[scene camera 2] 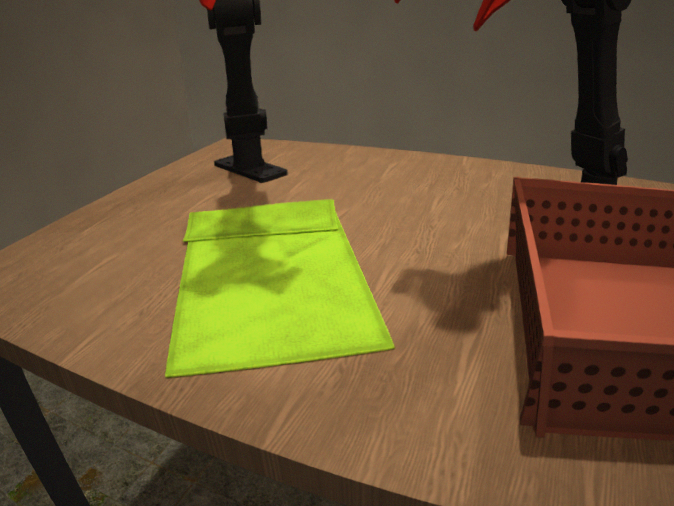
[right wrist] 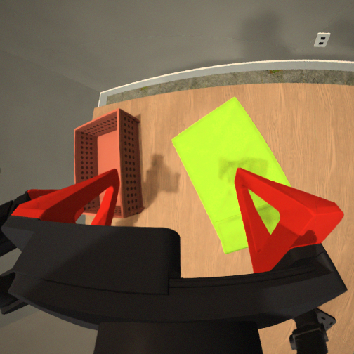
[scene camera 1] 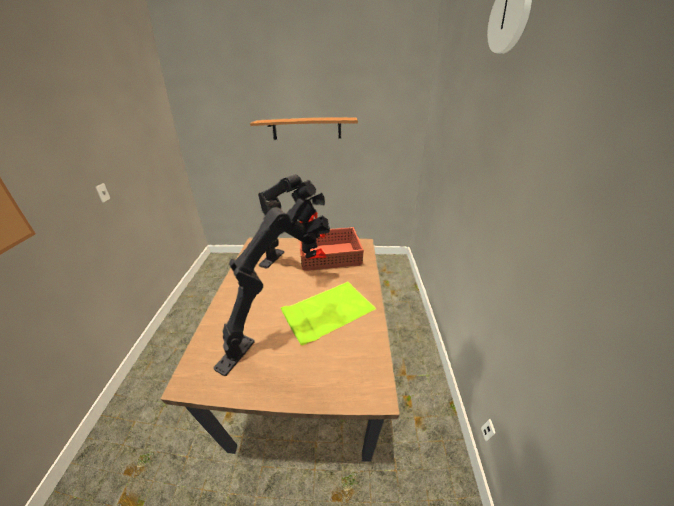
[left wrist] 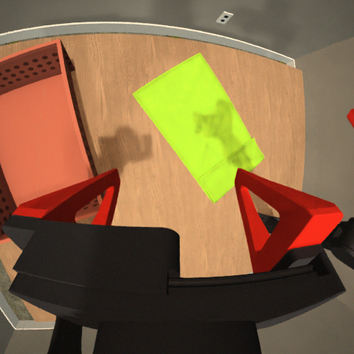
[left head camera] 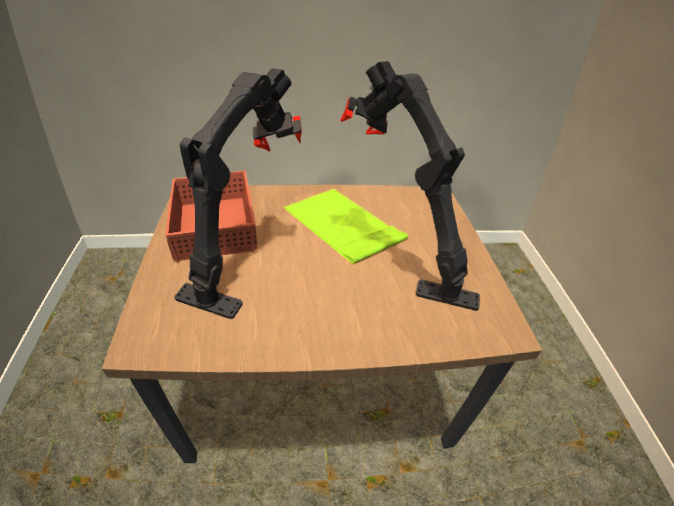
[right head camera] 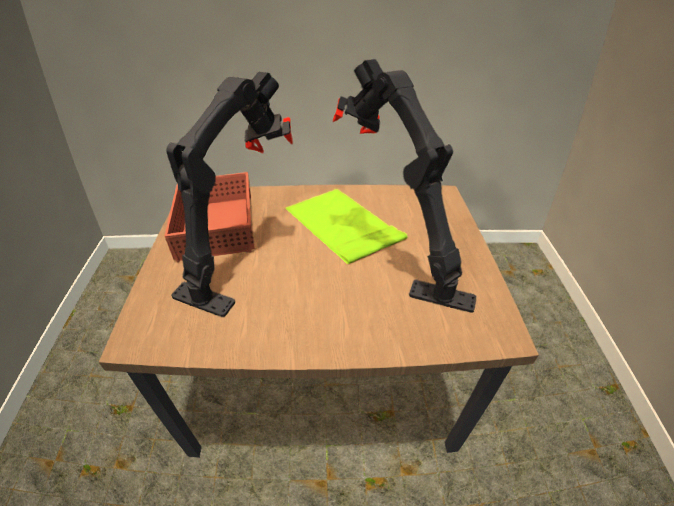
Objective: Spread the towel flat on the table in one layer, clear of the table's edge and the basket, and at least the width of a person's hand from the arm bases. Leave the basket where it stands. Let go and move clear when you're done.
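Observation:
The lime-green towel (left head camera: 321, 217) (right head camera: 321, 217) (scene camera 1: 342, 305) (scene camera 2: 261, 321) (left wrist: 175, 100) (right wrist: 215, 145) lies mostly flat. A narrow strip (scene camera 2: 261, 220) (left wrist: 227, 172) at its end nearer the right arm base is folded over on top, so that end is doubled. The towel lies apart from the basket, the arm bases and the table edge. My left gripper (left head camera: 283, 145) (right head camera: 277, 147) (left wrist: 177, 174) is open and empty, high above the table between basket and towel. My right gripper (left head camera: 356, 126) (right head camera: 348, 125) (right wrist: 176, 174) is open and empty, high above the towel, casting a shadow on it.
The red basket (left head camera: 236, 239) (right head camera: 234, 238) (scene camera 1: 332, 261) (scene camera 2: 609, 343) (right wrist: 131, 165) stands upright at the table's back left in the head views. The left arm base (left head camera: 228, 307) and right arm base (left head camera: 462, 299) sit on the wooden table (left head camera: 304, 326).

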